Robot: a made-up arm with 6 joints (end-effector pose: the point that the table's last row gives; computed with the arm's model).
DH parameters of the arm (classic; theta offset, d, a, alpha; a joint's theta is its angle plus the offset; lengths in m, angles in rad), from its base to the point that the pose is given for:
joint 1: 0 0.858 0.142 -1.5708
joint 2: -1.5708 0 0.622 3.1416
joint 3: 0 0 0.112 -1.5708
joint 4: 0 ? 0 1.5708
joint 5: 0 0 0 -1.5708
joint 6: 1.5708 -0.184 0 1.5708
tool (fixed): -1.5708 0 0 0
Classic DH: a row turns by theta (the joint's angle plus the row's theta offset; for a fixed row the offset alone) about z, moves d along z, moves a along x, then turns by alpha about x.
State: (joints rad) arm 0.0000 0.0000 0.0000 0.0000 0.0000 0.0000
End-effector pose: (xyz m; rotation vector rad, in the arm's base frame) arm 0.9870 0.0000 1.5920 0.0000 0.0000 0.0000
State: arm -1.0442 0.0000 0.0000 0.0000 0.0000 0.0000
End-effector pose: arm 0.4961 -0.8533 1.5920 0.0000 0.0000 -1.0442
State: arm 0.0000 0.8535 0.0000 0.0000 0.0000 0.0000
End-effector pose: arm 1.2506 0.0000 0.7037 0.0000 0.8535 0.0000
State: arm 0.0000 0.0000 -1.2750 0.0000 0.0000 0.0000
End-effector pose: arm 0.4955 0.0000 0.7043 0.0000 1.2750 0.0000
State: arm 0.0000 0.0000 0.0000 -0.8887 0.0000 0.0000
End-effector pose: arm 0.9870 0.0000 1.5920 0.8887 0.0000 0.0000
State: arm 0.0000 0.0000 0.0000 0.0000 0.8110 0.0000
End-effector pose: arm 0.9297 0.0000 1.7254 0.0000 -0.8110 0.0000
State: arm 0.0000 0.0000 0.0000 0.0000 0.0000 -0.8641
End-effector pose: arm 0.9870 0.0000 1.5920 0.8641 0.0000 0.0000
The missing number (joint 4, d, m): -0.661
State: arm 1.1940 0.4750 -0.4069 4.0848 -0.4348 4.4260
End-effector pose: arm 0.3370 1.0220 0.8722 -1.8494 -1.2852 1.5382
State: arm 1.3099 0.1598 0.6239 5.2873 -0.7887 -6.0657
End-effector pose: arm 0.1340 0.9265 1.8627 0.3878 0.6300 1.8642
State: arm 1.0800 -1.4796 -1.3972 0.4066 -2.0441 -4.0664
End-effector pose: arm 0.1047 0.0585 0.9239 2.0219 -0.4851 -1.7799
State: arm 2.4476 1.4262 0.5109 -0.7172 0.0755 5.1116
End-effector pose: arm -1.0468 0.8829 0.3528 0.0862 1.8352 0.9387
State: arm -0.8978 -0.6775 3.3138 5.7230 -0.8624 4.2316
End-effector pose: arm -0.4207 0.6469 0.7604 -0.5697 -0.6233 1.7579
